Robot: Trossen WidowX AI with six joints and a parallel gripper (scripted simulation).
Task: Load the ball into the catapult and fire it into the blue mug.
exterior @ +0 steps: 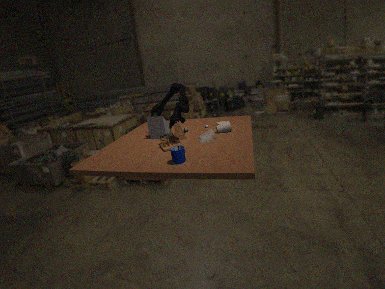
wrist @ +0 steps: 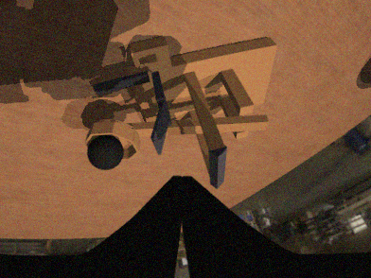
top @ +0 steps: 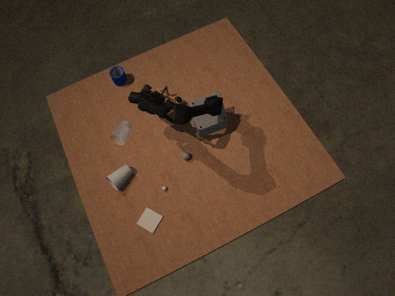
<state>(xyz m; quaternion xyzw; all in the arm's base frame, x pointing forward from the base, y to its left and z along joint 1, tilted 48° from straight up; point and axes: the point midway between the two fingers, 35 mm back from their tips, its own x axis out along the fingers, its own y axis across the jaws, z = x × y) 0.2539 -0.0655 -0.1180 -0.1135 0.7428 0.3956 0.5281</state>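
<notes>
Now: the black ball 90 mm behind my gripper tip and 70 mm below it. Also, from my gripper tip: blue mug: 210 mm ahead, 300 mm to the right, 110 mm below; then grey ball: 30 mm behind, 330 mm to the left, 110 mm below; then wooden catapult: 30 mm behind, 40 mm to the right, 80 mm below.
</notes>
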